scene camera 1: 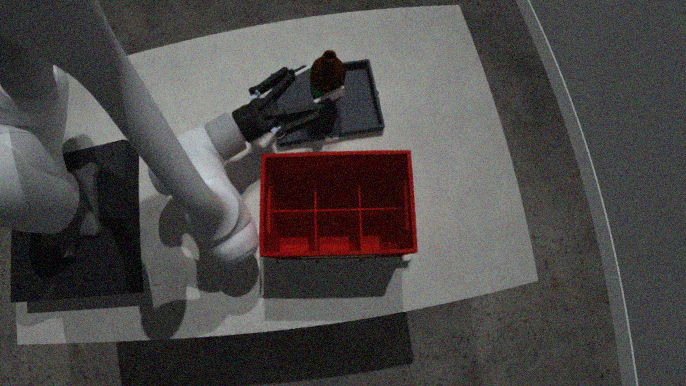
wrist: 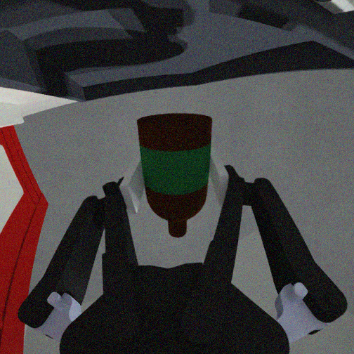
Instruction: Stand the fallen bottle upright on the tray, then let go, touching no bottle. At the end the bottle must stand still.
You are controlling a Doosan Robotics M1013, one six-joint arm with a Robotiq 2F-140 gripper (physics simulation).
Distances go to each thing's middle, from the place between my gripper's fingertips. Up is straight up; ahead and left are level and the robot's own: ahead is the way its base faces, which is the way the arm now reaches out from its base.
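There is the brown bottle (scene camera 1: 327,73), and my hand is 10 mm past it, 10 mm to the left of it and 20 mm below it.
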